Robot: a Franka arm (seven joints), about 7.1 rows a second.
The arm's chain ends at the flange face. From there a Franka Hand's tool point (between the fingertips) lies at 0.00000 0.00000 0.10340 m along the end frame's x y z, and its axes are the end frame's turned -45 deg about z.
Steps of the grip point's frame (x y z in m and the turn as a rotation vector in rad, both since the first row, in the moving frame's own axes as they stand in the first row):
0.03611 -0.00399 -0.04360 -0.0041 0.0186 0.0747
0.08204 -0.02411 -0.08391 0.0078 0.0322 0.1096
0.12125 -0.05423 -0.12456 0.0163 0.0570 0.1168
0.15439 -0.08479 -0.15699 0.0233 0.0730 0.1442
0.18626 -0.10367 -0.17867 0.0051 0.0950 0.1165
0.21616 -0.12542 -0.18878 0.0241 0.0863 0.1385
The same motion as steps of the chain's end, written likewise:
0.02101 -0.02736 -0.04358 0.0103 0.0161 0.0747
0.03902 -0.07224 -0.08385 0.0283 0.0173 0.1096
0.04411 -0.11891 -0.12438 0.0518 0.0288 0.1168
0.04509 -0.16238 -0.15669 0.0681 0.0351 0.1442
0.05143 -0.19810 -0.17820 0.0708 0.0636 0.1165
0.05908 -0.23381 -0.18837 0.0781 0.0440 0.1385

